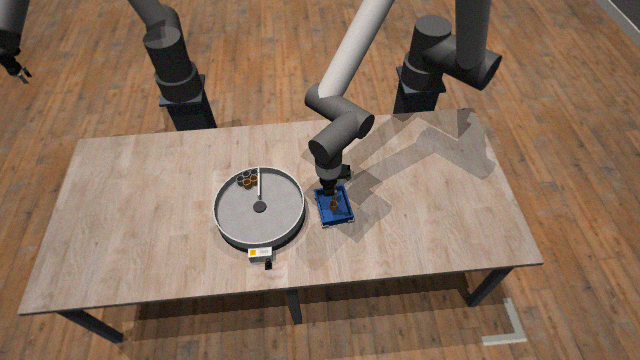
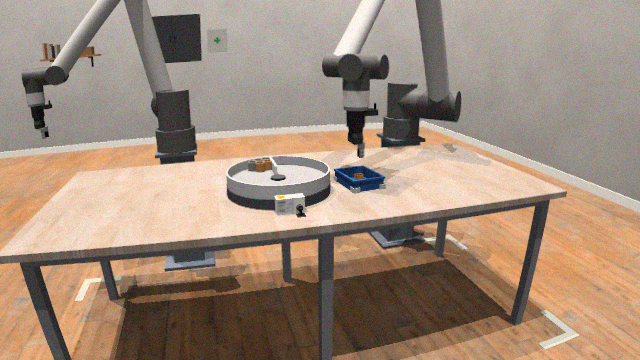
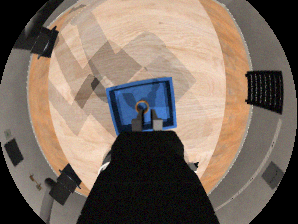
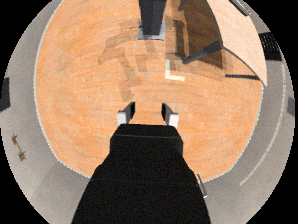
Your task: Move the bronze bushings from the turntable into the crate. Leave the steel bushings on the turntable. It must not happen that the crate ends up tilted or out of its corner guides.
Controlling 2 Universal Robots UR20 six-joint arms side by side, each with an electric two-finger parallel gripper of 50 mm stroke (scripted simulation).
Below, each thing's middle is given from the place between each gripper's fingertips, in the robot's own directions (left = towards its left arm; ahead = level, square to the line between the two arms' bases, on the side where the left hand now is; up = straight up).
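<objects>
Blue crate [image 1: 343, 214]: 120 mm below my left hand and 20 mm behind it. Turntable [image 1: 240, 214]: 90 mm below my left hand, 10 mm behind it and 340 mm to the right of it. Going by their middles, the blue crate is the nearest to my left hand of the things named here.
</objects>
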